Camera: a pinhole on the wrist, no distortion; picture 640 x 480 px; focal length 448.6 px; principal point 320.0 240.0 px. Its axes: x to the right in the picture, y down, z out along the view. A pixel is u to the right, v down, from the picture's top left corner.
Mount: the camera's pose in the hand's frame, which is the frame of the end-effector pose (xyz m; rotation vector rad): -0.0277 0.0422 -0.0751 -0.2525 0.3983 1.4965
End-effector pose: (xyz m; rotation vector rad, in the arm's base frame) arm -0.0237 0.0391 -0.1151 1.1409 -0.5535 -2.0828
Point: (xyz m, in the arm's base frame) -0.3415 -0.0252 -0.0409
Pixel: 36.1 71.2
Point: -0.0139 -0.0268 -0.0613
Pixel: 321.8 101.0
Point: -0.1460 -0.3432 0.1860
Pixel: 522.2 105.4
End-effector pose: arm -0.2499 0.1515 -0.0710 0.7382 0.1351 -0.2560
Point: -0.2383 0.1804 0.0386
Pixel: 297.7 252.6
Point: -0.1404 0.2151 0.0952
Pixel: 464.3 102.9
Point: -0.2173 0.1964 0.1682
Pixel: 405.7 287.2
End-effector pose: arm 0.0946 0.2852 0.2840 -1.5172 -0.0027 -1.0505
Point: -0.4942 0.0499 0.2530
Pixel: behind the camera
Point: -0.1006 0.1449 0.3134
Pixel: behind the camera
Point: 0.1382 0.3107 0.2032
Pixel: 282.4 318.9
